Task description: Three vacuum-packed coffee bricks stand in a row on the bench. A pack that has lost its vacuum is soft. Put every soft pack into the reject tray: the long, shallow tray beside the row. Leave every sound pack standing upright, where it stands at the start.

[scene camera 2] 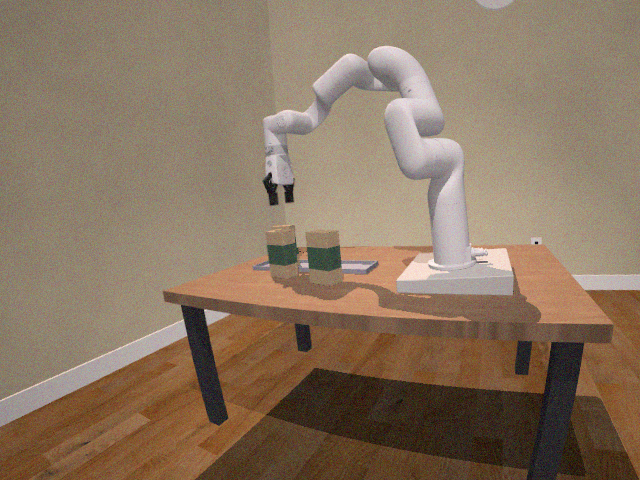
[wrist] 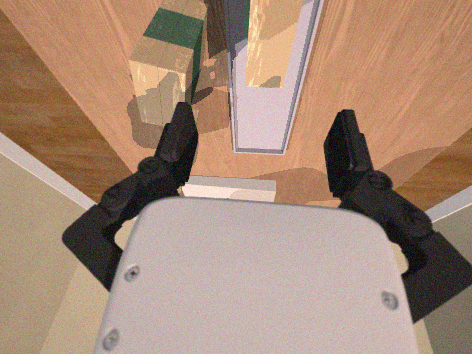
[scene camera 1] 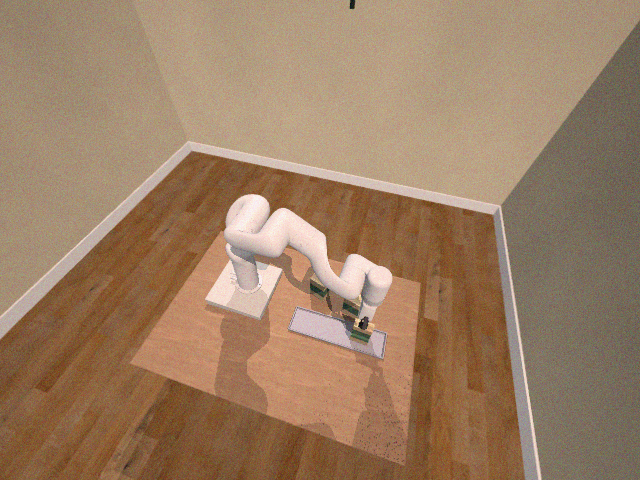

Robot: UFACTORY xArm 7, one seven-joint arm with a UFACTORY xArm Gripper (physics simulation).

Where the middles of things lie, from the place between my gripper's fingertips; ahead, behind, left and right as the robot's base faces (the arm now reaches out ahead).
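Reject tray (scene camera 1: 314, 324): 9 cm behind my hand, 1 cm to the right of it, 23 cm below it.
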